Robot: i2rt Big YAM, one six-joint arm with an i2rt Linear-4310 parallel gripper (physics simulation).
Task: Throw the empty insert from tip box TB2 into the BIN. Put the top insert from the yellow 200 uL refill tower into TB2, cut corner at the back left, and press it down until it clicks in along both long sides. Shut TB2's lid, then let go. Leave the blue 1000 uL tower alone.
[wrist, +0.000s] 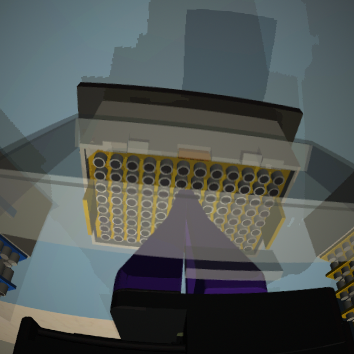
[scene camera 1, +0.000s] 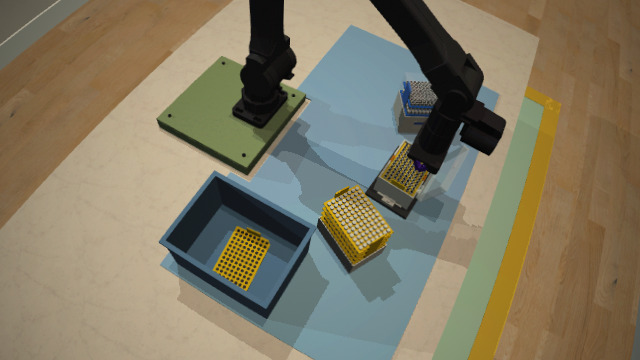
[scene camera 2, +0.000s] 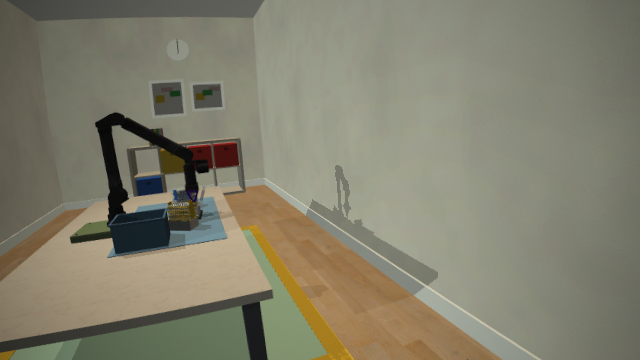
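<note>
Tip box TB2 (scene camera 1: 389,192) (wrist: 175,121) stands on a dark base, with a yellow tip-filled insert (scene camera 1: 400,168) (wrist: 132,178) inside; whether its long sides are clicked in cannot be told. TB2's clear lid (scene camera 1: 442,182) (wrist: 30,197) is open and tilted up. My gripper (scene camera 1: 420,167) (scene camera 2: 192,196) (wrist: 186,194) is shut and empty; its purple fingertips show through the lid in the wrist view, over the insert. The empty yellow insert (scene camera 1: 242,257) lies in the blue BIN (scene camera 1: 210,232) (scene camera 2: 141,232). The yellow refill tower (scene camera 1: 357,220) (scene camera 2: 181,212) (wrist: 346,270) stands between BIN and TB2.
The blue 1000 uL tower (scene camera 1: 417,97) (wrist: 7,260) stands behind TB2, partly hidden by the arm in scene camera 1. The arm's base stands on a green plate (scene camera 1: 200,110) (scene camera 2: 92,231). The boxes stand on a blue mat (scene camera 1: 350,325).
</note>
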